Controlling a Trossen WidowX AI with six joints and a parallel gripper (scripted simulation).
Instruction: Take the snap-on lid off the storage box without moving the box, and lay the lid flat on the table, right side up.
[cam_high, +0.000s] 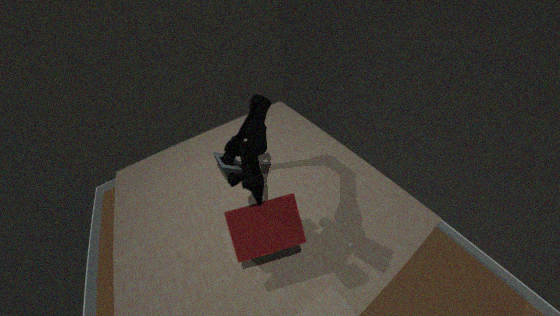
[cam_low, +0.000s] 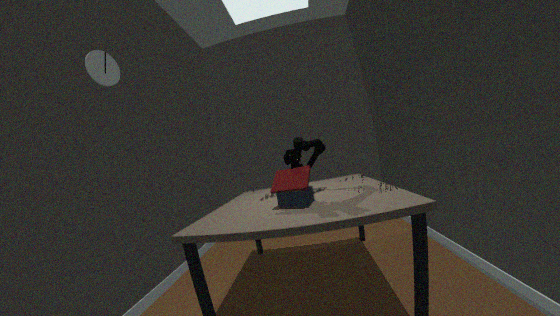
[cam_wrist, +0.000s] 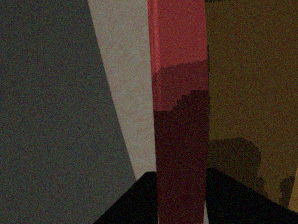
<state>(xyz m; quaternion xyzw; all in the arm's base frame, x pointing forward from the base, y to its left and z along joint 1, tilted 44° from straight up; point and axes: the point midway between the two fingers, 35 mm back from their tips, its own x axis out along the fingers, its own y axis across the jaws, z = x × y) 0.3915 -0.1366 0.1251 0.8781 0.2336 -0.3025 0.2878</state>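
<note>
Now: the lid 6 cm ahead of my gripper tip, 2 cm to the right of it and 5 cm below it. Round my gripper tip: blue storage box (3 cm ahead, 1 cm to the right, 17 cm below).
</note>
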